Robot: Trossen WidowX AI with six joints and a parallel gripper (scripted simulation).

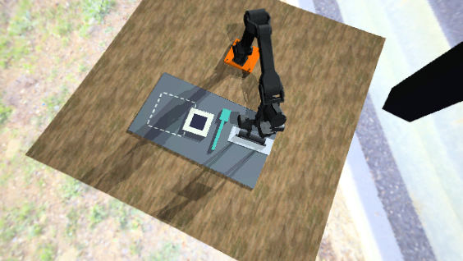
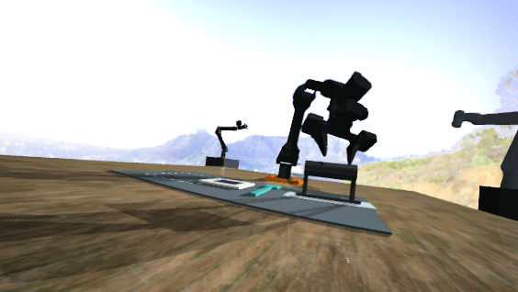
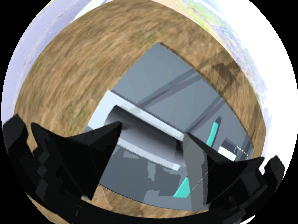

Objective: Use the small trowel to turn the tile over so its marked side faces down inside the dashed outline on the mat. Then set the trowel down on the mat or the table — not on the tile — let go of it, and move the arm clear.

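Now: the trowel 6 cm below my gripper tip and 4 cm to the right of it. Also, from my gripper tip: grey mat: 23 cm to the right, 12 cm below, 5 cm ahead; then tile: 27 cm to the right, 9 cm below, 5 cm ahead; then teal flat tool: 17 cm to the right, 9 cm below.
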